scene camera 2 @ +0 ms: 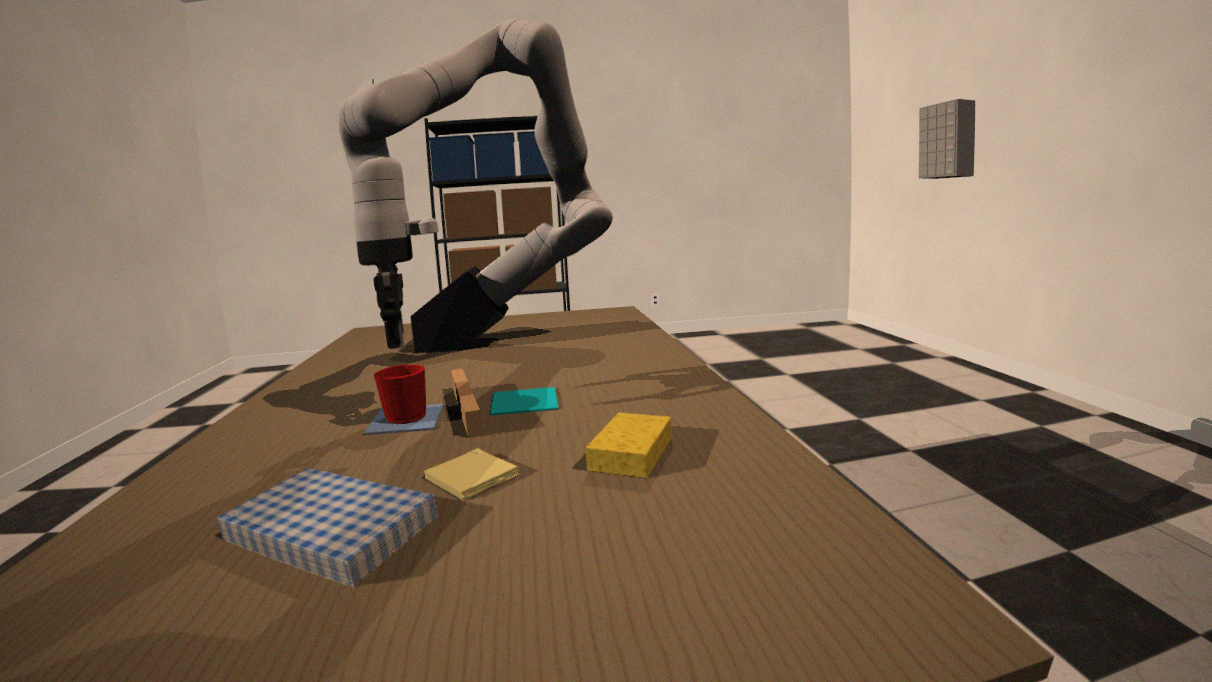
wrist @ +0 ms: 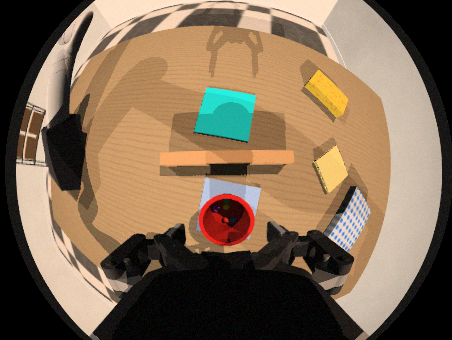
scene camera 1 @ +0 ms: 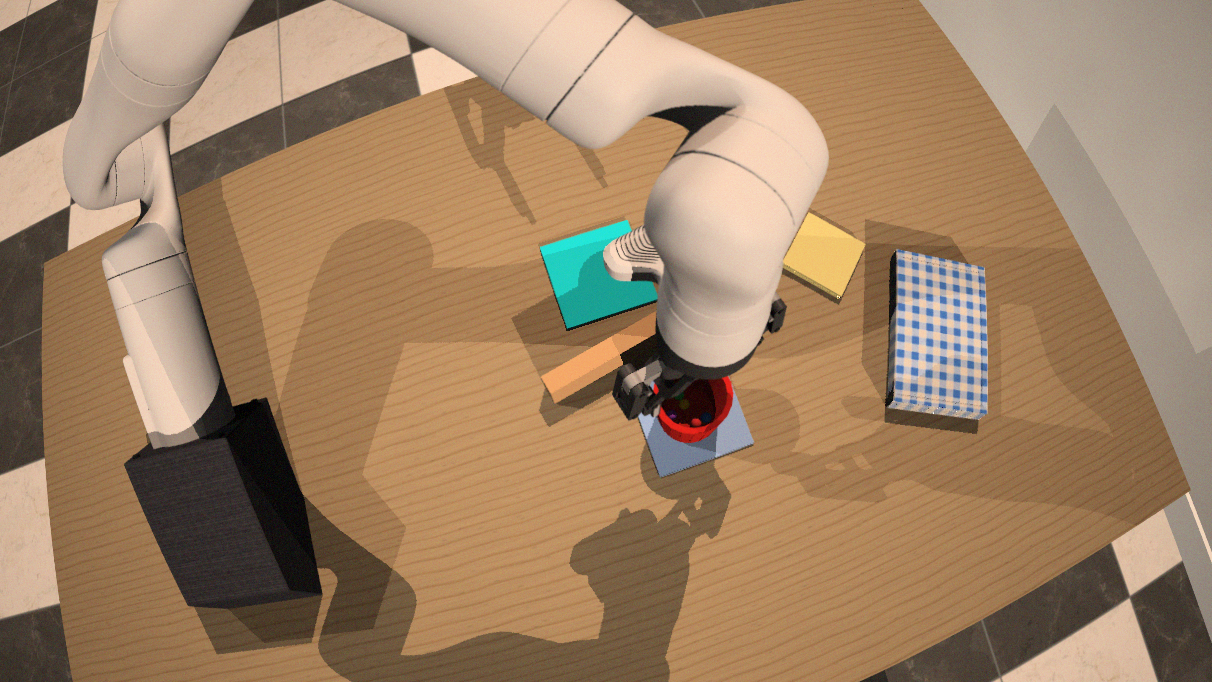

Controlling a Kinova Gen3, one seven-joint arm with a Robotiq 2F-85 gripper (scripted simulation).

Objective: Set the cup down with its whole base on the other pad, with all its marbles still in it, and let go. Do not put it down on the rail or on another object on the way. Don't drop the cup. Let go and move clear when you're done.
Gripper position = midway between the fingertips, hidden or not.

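Note:
A red cup (scene camera 2: 402,392) and a rail (scene camera 1: 603,358) are part of the scene. The wrist view shows the red cup (wrist: 211,223) as well, together with the rail (wrist: 218,157), and scene camera 2 also shows the rail (scene camera 2: 468,407). The gripper (scene camera 1: 695,378) appears in scene camera 2 too, the gripper (scene camera 2: 396,341) being visible there, and the wrist view likewise shows the gripper (wrist: 226,232).

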